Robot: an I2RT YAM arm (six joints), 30 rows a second.
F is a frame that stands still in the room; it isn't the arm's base.
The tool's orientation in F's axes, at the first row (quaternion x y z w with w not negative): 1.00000, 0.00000, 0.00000, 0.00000
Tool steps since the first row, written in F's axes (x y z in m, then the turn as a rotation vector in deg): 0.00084, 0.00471, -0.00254, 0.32, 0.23, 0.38; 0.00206, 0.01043, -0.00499, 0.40, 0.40, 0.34; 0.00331, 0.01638, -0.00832, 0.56, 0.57, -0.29; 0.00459, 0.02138, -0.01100, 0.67, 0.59, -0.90; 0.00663, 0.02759, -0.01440, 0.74, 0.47, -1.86; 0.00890, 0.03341, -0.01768, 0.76, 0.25, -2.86; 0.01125, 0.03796, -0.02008, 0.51, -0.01, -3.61; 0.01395, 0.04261, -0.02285, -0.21, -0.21, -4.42; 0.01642, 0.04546, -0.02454, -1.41, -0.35, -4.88; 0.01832, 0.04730, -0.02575, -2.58, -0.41, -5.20; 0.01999, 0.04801, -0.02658, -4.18, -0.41, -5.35; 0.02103, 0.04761, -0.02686, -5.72, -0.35, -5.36; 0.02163, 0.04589, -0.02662, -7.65, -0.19, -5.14
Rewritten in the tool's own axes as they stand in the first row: 0.00084, -0.00471, 0.00254, 0.32, -0.23, -0.38; 0.00206, -0.01043, 0.00499, 0.40, -0.40, -0.34; 0.00331, -0.01638, 0.00832, 0.56, -0.57, 0.29; 0.00459, -0.02138, 0.01100, 0.67, -0.59, 0.90; 0.00663, -0.02759, 0.01440, 0.74, -0.47, 1.86; 0.00890, -0.03341, 0.01768, 0.76, -0.25, 2.86; 0.01125, -0.03796, 0.02008, 0.51, 0.01, 3.61; 0.01395, -0.04261, 0.02285, -0.21, 0.21, 4.42; 0.01642, -0.04546, 0.02454, -1.41, 0.35, 4.88; 0.01832, -0.04730, 0.02575, -2.58, 0.41, 5.20; 0.01999, -0.04801, 0.02658, -4.18, 0.41, 5.35; 0.02103, -0.04761, 0.02686, -5.72, 0.35, 5.36; 0.02163, -0.04589, 0.02662, -7.65, 0.19, 5.14
